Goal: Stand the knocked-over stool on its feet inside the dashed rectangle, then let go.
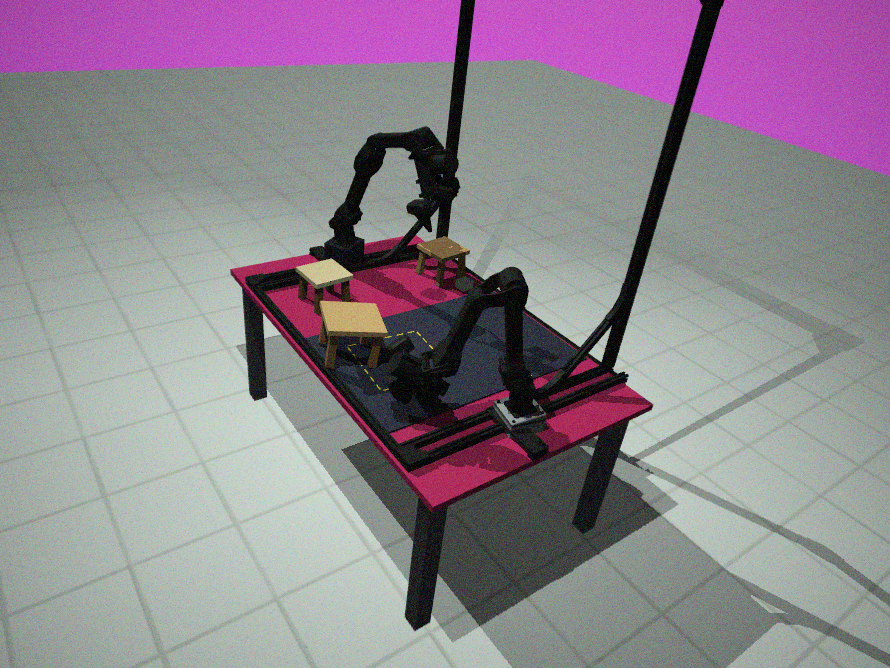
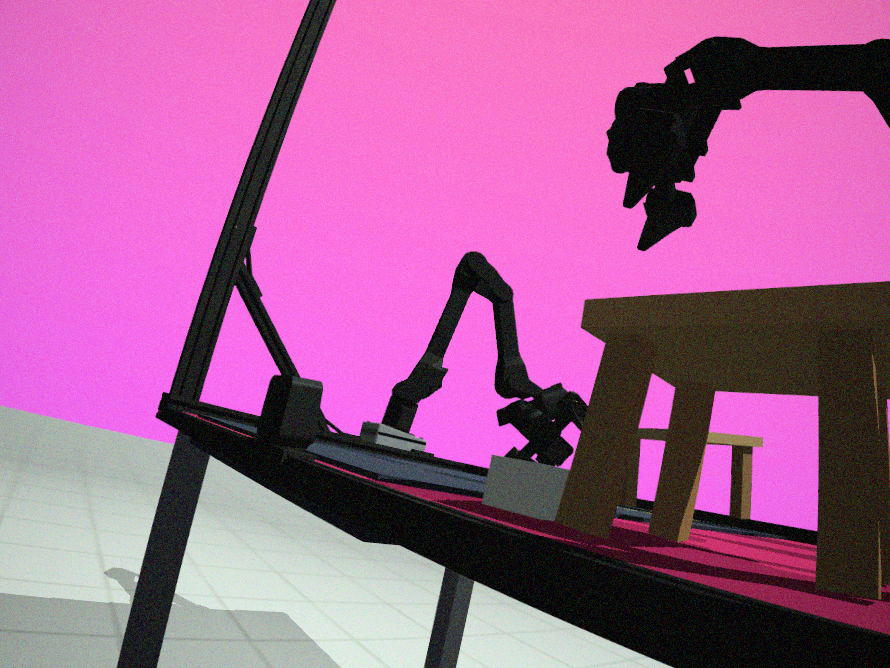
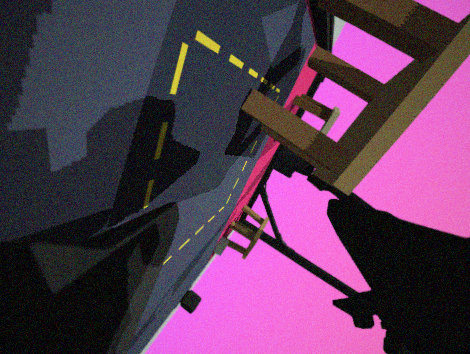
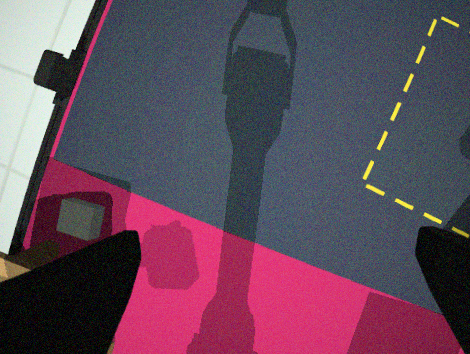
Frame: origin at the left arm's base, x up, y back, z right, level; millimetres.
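Where they show: left gripper, fingertip midpoint: (image 2: 570,456) (image 3: 253,208); right gripper, fingertip midpoint: (image 1: 439,226) (image 2: 634,230) (image 3: 343,299) (image 4: 279,243); left arm's base at its link origin: (image 1: 520,407) (image 2: 394,430); right arm's base at its link origin: (image 1: 344,241) (image 3: 297,163).
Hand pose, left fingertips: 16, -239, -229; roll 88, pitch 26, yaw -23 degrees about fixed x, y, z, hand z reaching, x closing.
Observation:
Each offset is from my left fingertips to the top centre of the thing, as dx, dy, dz. "spot": to the spot under its first point. Level surfaces: height alone.
Three wooden stools stand upright on the table. The tan stool {+77, -156, -101} (image 1: 352,320) (image 3: 349,154) stands on its feet at the left edge of the yellow dashed rectangle {spot: -62, -3, -72} (image 1: 376,385) (image 3: 179,67) (image 4: 381,140), with its near legs about on the dashed line. My left gripper (image 1: 416,385) (image 2: 542,431) is open and empty, low over the dark mat {dx -63} (image 1: 522,345) just right of that stool. My right gripper (image 1: 423,212) (image 2: 661,212) is open and empty, high above the back of the table.
A pale stool {+44, -473, -90} (image 1: 323,273) stands at the back left. A darker stool {+45, -559, +355} (image 1: 443,248) (image 2: 674,371) (image 3: 251,228) stands at the back with a small grey cube {spot: -41, -434, +393} (image 1: 465,284) (image 2: 525,487) (image 4: 80,218) beside it. Black frame rails and posts (image 1: 661,179) border the red table {dx -67} (image 1: 509,464).

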